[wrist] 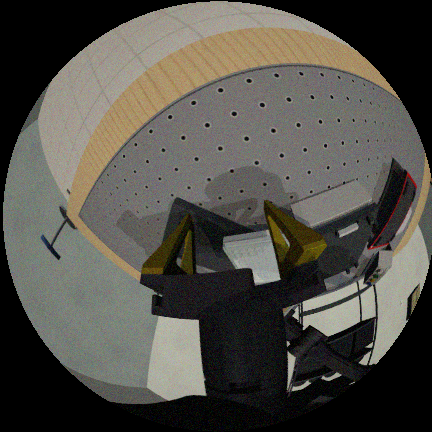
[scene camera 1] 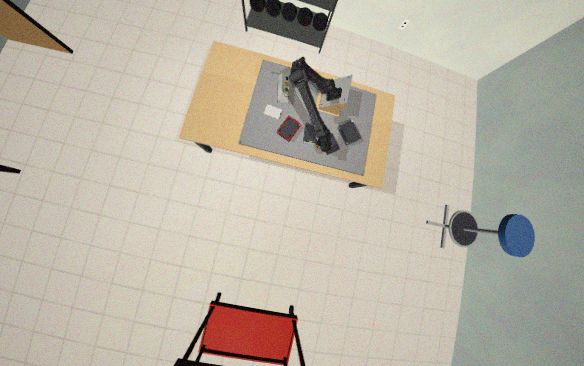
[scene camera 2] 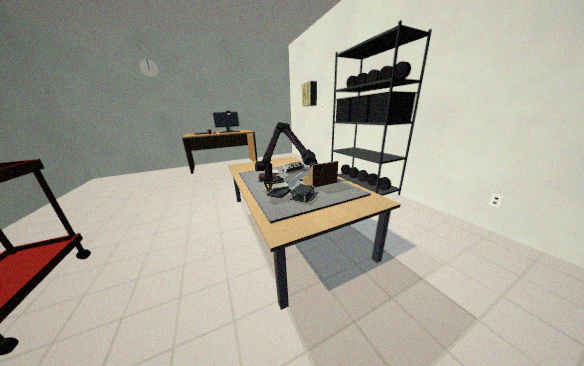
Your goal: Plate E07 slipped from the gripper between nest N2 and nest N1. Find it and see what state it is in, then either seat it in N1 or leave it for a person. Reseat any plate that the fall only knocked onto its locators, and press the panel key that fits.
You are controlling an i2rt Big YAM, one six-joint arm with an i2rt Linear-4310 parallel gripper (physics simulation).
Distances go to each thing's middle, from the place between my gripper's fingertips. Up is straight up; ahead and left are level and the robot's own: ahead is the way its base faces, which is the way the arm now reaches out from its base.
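Labels:
Of the things named here, going by their middles, the dark station (wrist: 344, 215) is the nearest to my hand. The station is 120 mm to the right of my hand, 100 mm behind it and 20 mm above it, while the red-framed plate (wrist: 394, 218) sits 300 mm to the right of my hand, 110 mm behind it and 20 mm above it.

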